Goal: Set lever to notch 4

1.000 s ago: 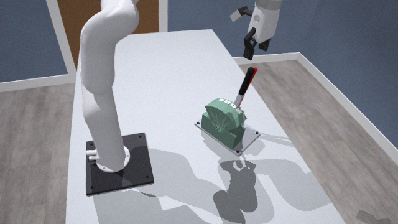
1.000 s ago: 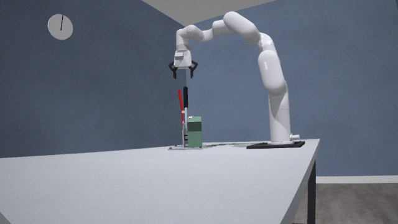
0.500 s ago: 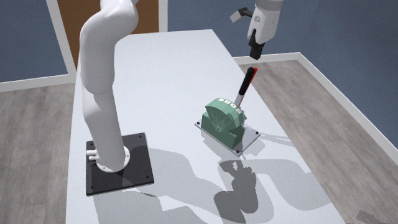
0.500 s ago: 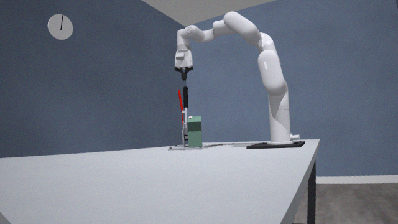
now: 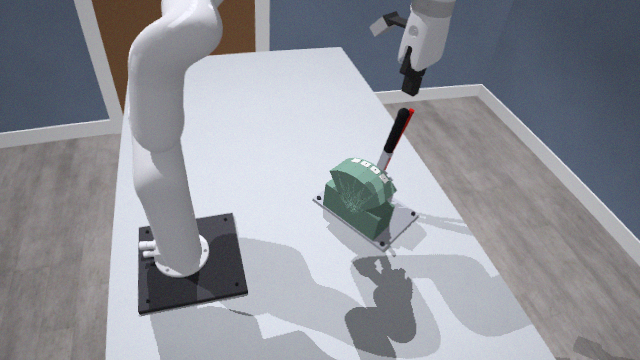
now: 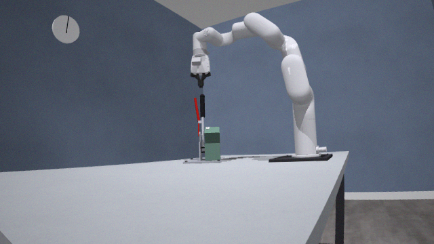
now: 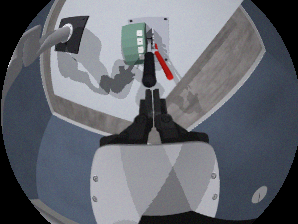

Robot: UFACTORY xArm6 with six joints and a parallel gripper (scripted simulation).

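The red bar lies 200 mm below my hand and 20 mm to the left of it.
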